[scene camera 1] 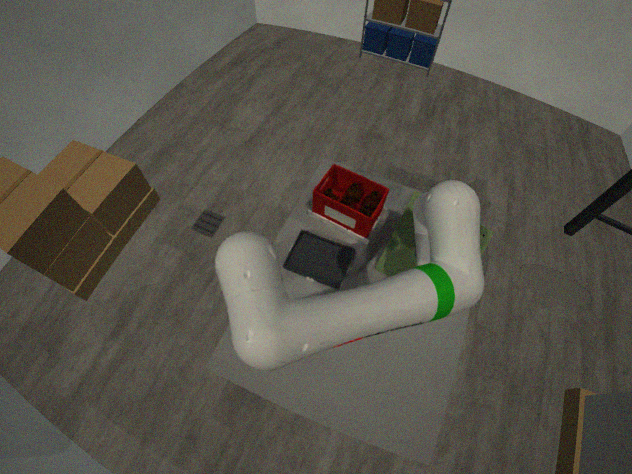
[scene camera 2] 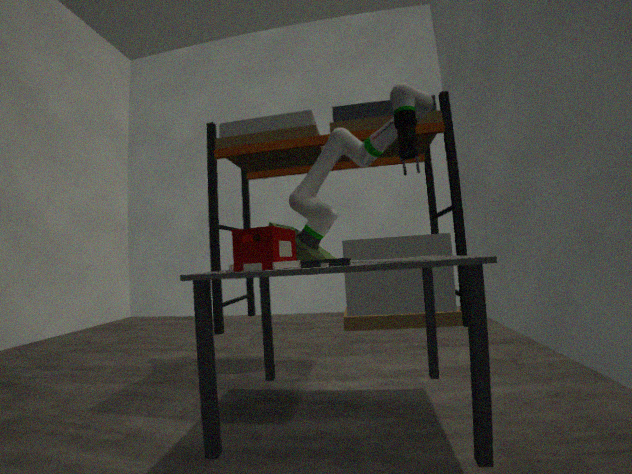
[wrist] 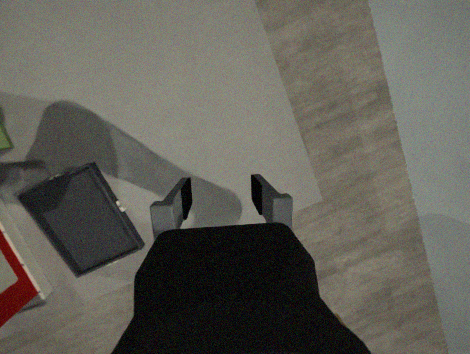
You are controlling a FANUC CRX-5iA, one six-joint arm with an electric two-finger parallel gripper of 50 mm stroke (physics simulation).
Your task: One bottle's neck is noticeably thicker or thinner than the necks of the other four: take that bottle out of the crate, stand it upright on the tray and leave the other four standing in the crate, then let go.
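Where they show: gripper, fingertip midpoint: [scene camera 2: 411, 173] [wrist: 221, 188]; arm's base, link origin: [scene camera 2: 306, 242].
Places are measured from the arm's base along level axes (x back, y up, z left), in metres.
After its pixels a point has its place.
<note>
The red crate [scene camera 1: 339, 205] @(x -0.422, y 0.040, z -0.028 m) [scene camera 2: 250, 250] @(x -0.534, y -0.043, z -0.148 m) [wrist: 19, 300] @(x -0.530, y -0.054, z -0.043 m) stands upright on the table, with several dark bottles [scene camera 1: 353, 192] @(x -0.396, y 0.003, z -0.145 m) inside. Their necks are too dark and small to compare. The dark tray [scene camera 1: 319, 258] @(x -0.432, y -0.121, z 0.152 m) [scene camera 2: 339, 261] @(x -0.557, y -0.110, z 0.214 m) [wrist: 82, 220] @(x -0.425, y -0.121, z 0.146 m) lies flat beside the crate, and no bottle shows on it. My gripper [scene camera 2: 411, 168] @(x -0.410, y 0.245, z 0.546 m) [wrist: 221, 188] @(x -0.410, y 0.245, z 0.546 m) is open and empty, pointing down, high above the table and off to the side of the tray. In scene camera 1 the arm hides the gripper.
The grey table [scene camera 1: 387, 387] @(x 0.005, y -0.126, z 0.552 m) [scene camera 2: 408, 262] @(x -0.652, y -0.127, z 0.457 m) [wrist: 200, 90] @(x -0.259, y -0.126, z 0.567 m) carries the green base plate [scene camera 1: 400, 257] @(x -0.113, y -0.055, z 0.049 m) [scene camera 2: 316, 252] @(x -0.076, y -0.062, z 0.064 m) [wrist: 4, 137] @(x -0.175, y -0.113, z 0.110 m) of the arm near the crate and tray. A tall rack [scene camera 2: 213, 204] with orange beams stands behind the table. Cardboard boxes [scene camera 1: 76, 219] stand on the floor at the left.
</note>
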